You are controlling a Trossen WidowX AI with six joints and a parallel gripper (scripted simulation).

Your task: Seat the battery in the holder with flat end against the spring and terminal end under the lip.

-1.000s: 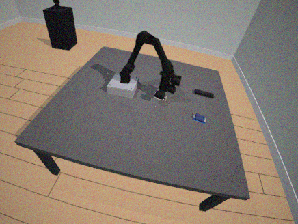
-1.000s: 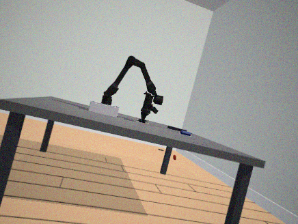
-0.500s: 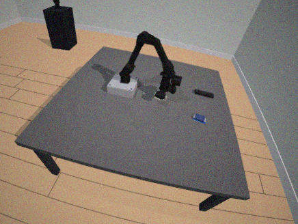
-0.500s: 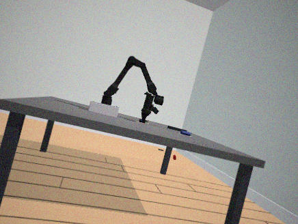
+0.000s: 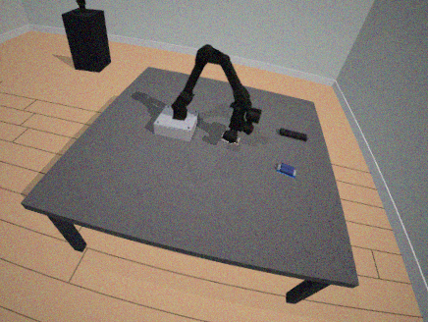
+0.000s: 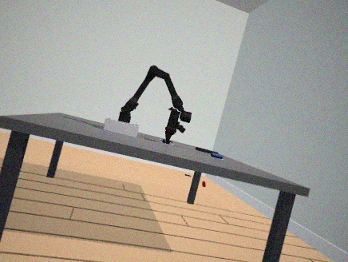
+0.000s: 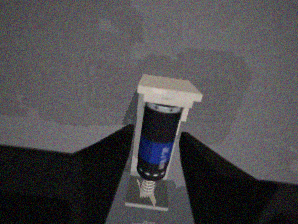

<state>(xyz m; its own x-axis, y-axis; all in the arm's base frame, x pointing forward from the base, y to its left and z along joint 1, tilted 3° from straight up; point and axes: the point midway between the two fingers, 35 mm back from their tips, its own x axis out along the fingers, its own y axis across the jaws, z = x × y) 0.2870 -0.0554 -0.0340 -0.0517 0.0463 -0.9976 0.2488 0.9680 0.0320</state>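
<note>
The battery is 10 mm above my gripper tip. Round my gripper tip: black bar 360 mm ahead, 160 mm to the left.
</note>
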